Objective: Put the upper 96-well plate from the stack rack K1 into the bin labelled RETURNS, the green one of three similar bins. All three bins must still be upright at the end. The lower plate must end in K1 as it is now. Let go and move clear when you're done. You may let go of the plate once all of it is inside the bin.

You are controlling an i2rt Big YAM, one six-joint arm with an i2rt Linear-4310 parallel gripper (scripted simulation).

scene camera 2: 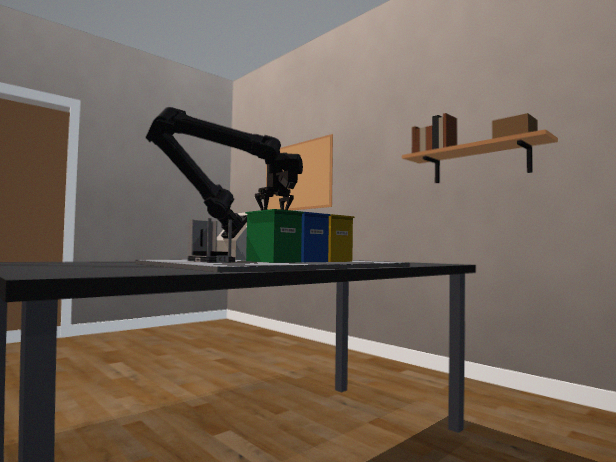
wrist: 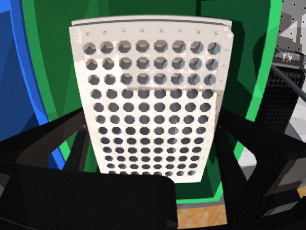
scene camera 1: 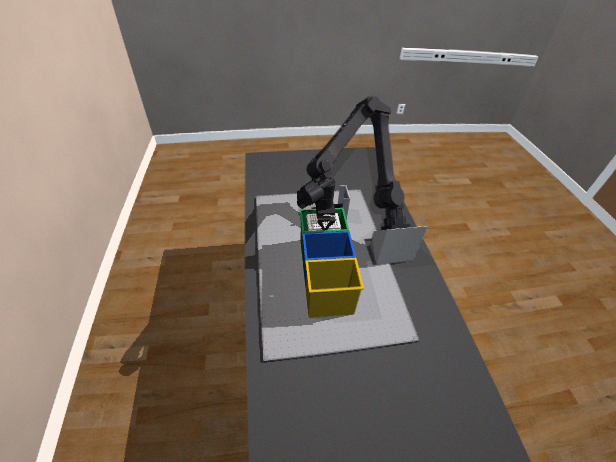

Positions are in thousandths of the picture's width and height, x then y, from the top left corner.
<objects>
A green bin (scene camera 2: 446, 510) is 1.37 m from the lens. A blue bin (scene camera 2: 512, 490): 1.49 m from the lens. A yellow bin (scene camera 2: 553, 538): 1.57 m from the lens. The marked spots on the yellow bin and the green bin are 0.32 m apart.
</objects>
